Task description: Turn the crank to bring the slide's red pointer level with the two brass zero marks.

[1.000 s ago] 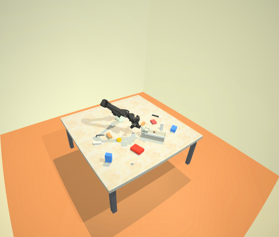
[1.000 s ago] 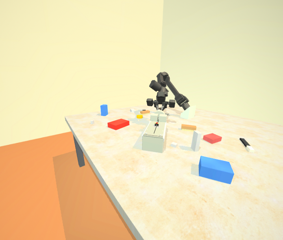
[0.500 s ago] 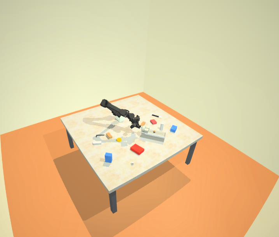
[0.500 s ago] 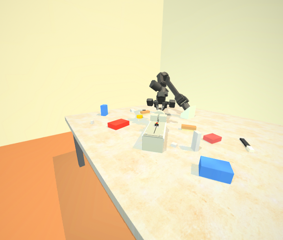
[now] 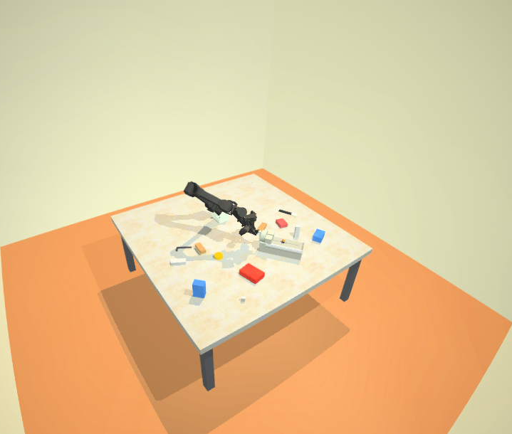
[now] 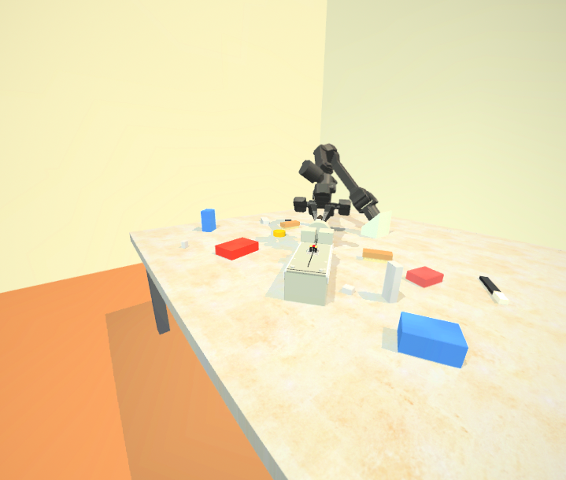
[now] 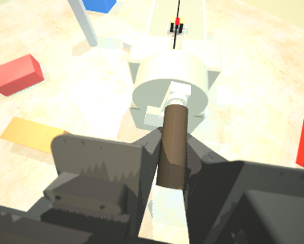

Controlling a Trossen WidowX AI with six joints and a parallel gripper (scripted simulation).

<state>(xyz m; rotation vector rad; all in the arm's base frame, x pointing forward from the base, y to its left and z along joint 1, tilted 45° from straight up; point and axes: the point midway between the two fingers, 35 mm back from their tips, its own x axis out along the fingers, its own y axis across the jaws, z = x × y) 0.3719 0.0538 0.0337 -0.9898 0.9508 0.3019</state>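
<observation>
Right now my gripper tip is 1 cm below the crank. Also, from my gripper tip: brown crank handle: 1 cm behind, 1 cm to the right, 3 cm above; then red pointer: 13 cm ahead, 11 cm to the left, 1 cm below; then yellow disc: 3 cm behind, 25 cm to the right, 9 cm below.
</observation>
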